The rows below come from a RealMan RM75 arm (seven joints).
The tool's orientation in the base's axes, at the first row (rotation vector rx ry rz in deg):
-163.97, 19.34, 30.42
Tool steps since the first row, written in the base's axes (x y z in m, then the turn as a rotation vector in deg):
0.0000, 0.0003, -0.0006, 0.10, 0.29, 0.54
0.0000, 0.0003, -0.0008, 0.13, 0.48, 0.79
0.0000, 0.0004, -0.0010, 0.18, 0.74, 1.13
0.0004, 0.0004, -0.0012, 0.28, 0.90, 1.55
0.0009, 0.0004, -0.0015, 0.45, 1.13, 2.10
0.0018, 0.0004, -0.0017, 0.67, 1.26, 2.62
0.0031, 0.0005, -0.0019, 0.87, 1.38, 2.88
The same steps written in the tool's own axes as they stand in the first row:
0.0002, -0.0002, 0.0006, -0.16, -0.39, -0.45
0.0002, -0.0002, 0.0008, -0.27, -0.62, -0.65
0.0003, -0.0002, 0.0010, -0.40, -0.94, -0.91
0.0007, -0.0003, 0.0011, -0.49, -1.18, -1.28
0.0013, -0.0004, 0.0012, -0.59, -1.54, -1.79
0.0022, -0.0006, 0.0011, -0.60, -1.80, -2.30
0.0034, -0.0010, 0.0008, -0.54, -2.01, -2.57

